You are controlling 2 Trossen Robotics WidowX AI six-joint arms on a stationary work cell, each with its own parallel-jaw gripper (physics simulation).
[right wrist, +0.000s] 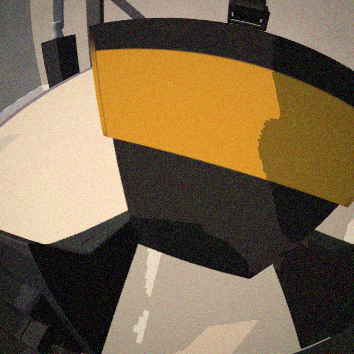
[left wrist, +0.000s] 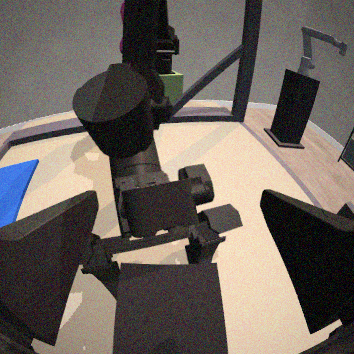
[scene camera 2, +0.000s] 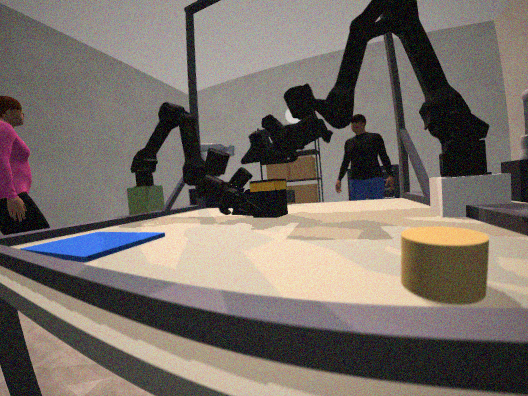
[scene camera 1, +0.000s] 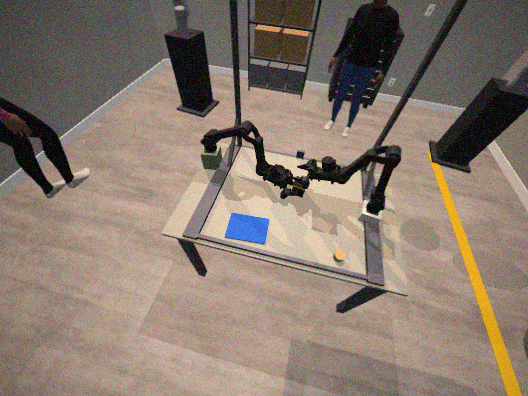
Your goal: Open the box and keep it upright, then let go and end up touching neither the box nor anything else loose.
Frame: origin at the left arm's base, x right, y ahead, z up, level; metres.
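Seen in the pictures: left gripper, between the fingertips: [left wrist: 181,198] [scene camera 2: 251,163] [scene camera 1: 294,172]; right gripper, between the fingertips: [right wrist: 203,217] [scene camera 2: 267,213] [scene camera 1: 296,190]; left arm's base, origin of its link: [scene camera 1: 372,209]; right arm's base, origin of its link: [left wrist: 161,72] [scene camera 1: 210,149].
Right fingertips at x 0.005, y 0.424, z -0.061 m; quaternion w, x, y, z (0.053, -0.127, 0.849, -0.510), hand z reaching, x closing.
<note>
Pixels of each thing's top centre, then the offset from my right fingertips to it.
- black box, centre of its top: [right wrist: 255,39] [scene camera 2: 268,180] dy -0.010, dx -0.002, dz +0.086 m
- flat blue mat, centre of its top: [scene camera 2: 92,240] [scene camera 1: 247,227] dy +0.164, dx -0.350, dz +0.002 m
- yellow cylinder, centre of its top: [scene camera 2: 441,234] [scene camera 1: 340,254] dy -0.312, dx -0.320, dz +0.029 m
The black box [scene camera 1: 298,188] [scene camera 2: 273,204] [right wrist: 195,175] stands upright on the table, with an orange band below its dark top. Its flat lid [left wrist: 170,310] looks closed in the left wrist view. My right gripper [scene camera 1: 294,192] [scene camera 2: 245,204] [left wrist: 170,315] [right wrist: 203,217] is low at the box, fingers on two opposite sides of its lower body, and looks shut on it. My left gripper [scene camera 1: 306,166] [scene camera 2: 248,156] is open and empty, above the box. The box's inside is hidden, and its far side is not visible in the right wrist view.
A flat blue mat [scene camera 1: 247,228] [scene camera 2: 100,244] [left wrist: 15,187] lies near the front left of the table. A yellow cylinder [scene camera 1: 339,256] [scene camera 2: 444,265] stands near the front right. Dark rails [scene camera 1: 207,207] edge the table, with upright frame posts [scene camera 1: 235,65] [scene camera 2: 192,75]. The two arms are close together over the box.
</note>
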